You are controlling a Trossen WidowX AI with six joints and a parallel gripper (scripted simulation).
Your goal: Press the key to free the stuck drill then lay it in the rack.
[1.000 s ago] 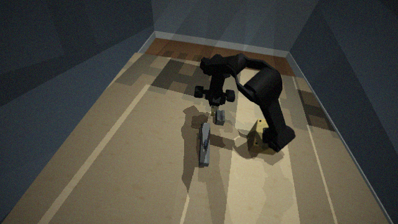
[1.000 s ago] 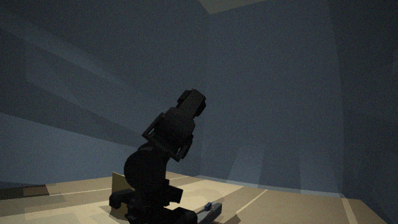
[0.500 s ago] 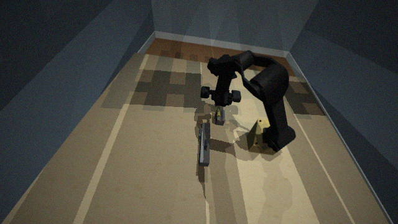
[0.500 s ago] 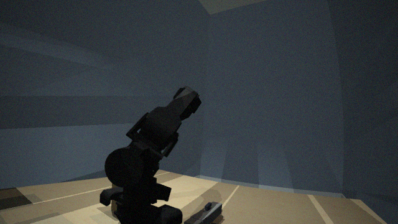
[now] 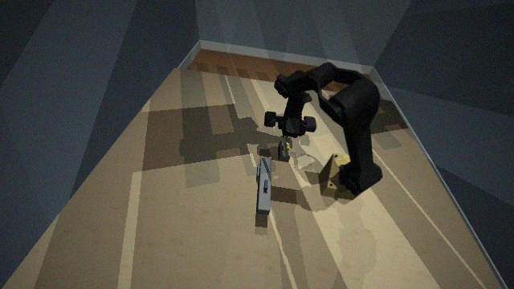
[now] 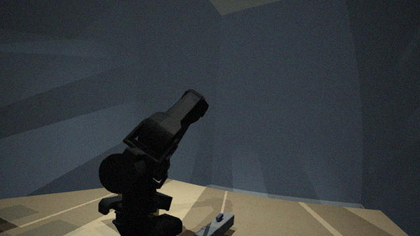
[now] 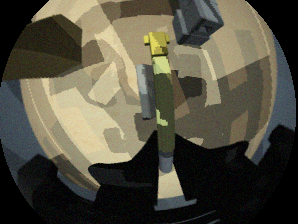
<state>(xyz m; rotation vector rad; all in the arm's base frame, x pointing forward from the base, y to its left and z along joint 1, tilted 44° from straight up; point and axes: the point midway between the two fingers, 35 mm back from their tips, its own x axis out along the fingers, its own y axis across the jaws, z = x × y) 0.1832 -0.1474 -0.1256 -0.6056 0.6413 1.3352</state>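
Now: the drill 40 mm to the left of my gripper tip and 30 mm above it. From my gripper tip the other things lie so: grey housing 90 mm ahead, 210 mm to the left, 10 mm below; small grey rack 50 mm to the left, 30 mm below; key 90 mm ahead, 240 mm to the left.
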